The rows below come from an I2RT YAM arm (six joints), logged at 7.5 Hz.
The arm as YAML. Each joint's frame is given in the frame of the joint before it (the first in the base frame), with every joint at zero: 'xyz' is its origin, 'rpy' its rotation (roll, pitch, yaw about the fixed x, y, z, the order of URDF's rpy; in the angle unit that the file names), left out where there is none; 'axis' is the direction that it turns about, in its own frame. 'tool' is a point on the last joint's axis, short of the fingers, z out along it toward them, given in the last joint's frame.
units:
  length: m
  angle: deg
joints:
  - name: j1
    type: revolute
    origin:
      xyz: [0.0, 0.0, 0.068]
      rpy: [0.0, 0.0, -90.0]
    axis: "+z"
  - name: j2
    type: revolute
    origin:
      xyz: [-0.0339, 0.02, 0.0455]
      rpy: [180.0, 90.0, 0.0]
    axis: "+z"
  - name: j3
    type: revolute
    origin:
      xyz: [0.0, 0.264, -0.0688]
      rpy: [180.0, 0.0, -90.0]
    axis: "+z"
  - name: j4
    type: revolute
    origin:
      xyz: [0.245, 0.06, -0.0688]
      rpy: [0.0, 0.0, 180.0]
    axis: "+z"
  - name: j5
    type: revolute
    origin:
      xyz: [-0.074, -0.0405, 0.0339]
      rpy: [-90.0, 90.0, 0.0]
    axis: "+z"
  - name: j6
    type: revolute
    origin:
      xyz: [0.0, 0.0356, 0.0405]
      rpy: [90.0, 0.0, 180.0]
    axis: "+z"
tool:
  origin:
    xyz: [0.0, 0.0, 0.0]
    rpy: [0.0, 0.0, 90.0]
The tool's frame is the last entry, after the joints.
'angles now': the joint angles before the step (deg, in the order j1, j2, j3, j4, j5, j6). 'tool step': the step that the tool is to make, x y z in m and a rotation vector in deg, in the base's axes. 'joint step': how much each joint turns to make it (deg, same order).
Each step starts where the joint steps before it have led.
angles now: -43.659 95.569 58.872 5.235 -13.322 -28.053
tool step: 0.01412 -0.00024 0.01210 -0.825 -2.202 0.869
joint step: 1.443 1.072 3.191 0.307 0.045 1.092
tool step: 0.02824 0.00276 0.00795 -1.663 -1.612 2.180
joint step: 3.081 3.409 4.940 0.829 0.895 0.241
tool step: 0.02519 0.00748 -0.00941 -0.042 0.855 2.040
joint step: 3.082 3.956 2.885 0.414 1.180 -0.022
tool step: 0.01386 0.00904 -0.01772 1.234 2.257 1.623
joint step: 2.142 2.842 0.415 -0.130 0.591 0.000
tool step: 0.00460 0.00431 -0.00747 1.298 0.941 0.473
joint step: 0.830 1.027 0.087 -0.436 0.021 0.678
